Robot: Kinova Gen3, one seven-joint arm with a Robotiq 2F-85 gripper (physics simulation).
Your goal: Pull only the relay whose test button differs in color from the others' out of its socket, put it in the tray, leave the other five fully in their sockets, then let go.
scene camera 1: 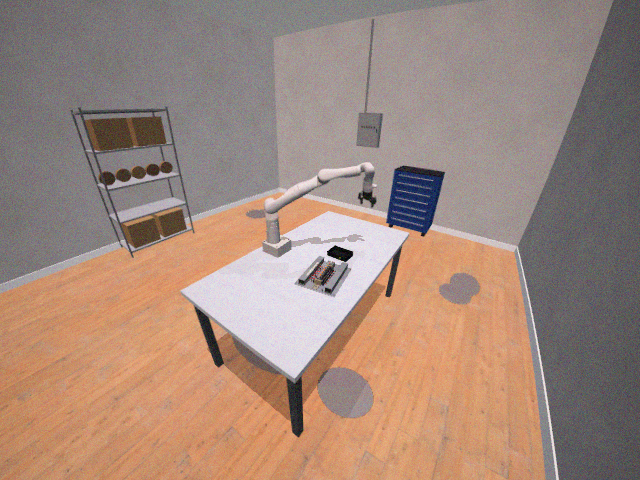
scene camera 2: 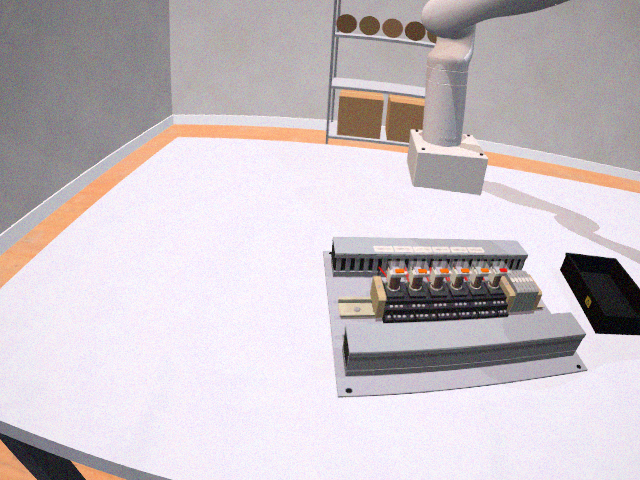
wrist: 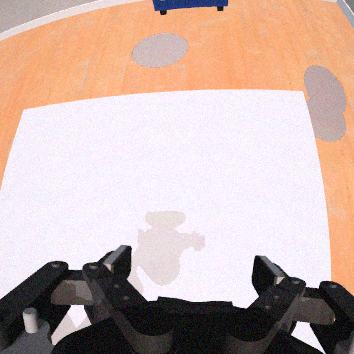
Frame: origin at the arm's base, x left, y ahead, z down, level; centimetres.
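Seen in the pictures: gripper, fingertip midpoint: [scene camera 1: 366, 205] [wrist: 191, 264]; arm's base, link origin: [scene camera 1: 274, 240] [scene camera 2: 441, 140].
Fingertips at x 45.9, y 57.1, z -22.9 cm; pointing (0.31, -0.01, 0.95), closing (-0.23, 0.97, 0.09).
Pixels of each thing's top centre, then the offset from my fingertips to it. "pt": a spot on its surface instead.
- right end, surface spot: [scene camera 2: 497, 277] pt dx -54.4, dy -8.6, dz +25.3 cm
- red test button, top centre: [scene camera 2: 503, 269] dx -53.4, dy -9.1, dz +24.6 cm
- leftmost relay, top centre: [scene camera 2: 398, 266] dx -67.6, dy -10.2, dz +24.6 cm
- black tray, top centre: [scene camera 2: 611, 283] [scene camera 1: 340, 251] dx -30.6, dy -9.3, dz +28.0 cm
- grey mounting plate, top centre: [scene camera 2: 449, 307] [scene camera 1: 324, 275] dx -59.2, dy -10.0, dz +31.2 cm
Six relays stand in a row in black sockets [scene camera 2: 444, 304] in scene camera 2. The relay at the right end [scene camera 2: 497, 277] has a red test button [scene camera 2: 503, 270]. The others, such as the leftmost relay [scene camera 2: 395, 279], have orange buttons. All six look upright and seated. The black tray [scene camera 2: 588, 301] [scene camera 1: 340, 253] lies right of the panel in scene camera 2 and looks empty. My gripper [scene camera 1: 367, 204] [wrist: 191, 264] is open and empty, pointing down high above the far part of the table, beyond the tray and away from the relays. Relays and tray do not show in the wrist view.
The relays sit between two grey wire ducts [scene camera 2: 465, 338] [scene camera 2: 429, 242] on a grey mounting plate [scene camera 2: 413, 383]. Tan end blocks [scene camera 2: 378, 297] and grey terminal blocks [scene camera 2: 524, 291] flank the row. The robot base [scene camera 2: 448, 170] [scene camera 1: 277, 246] stands behind the panel. A blue cabinet [scene camera 1: 416, 198] stands beyond the table.
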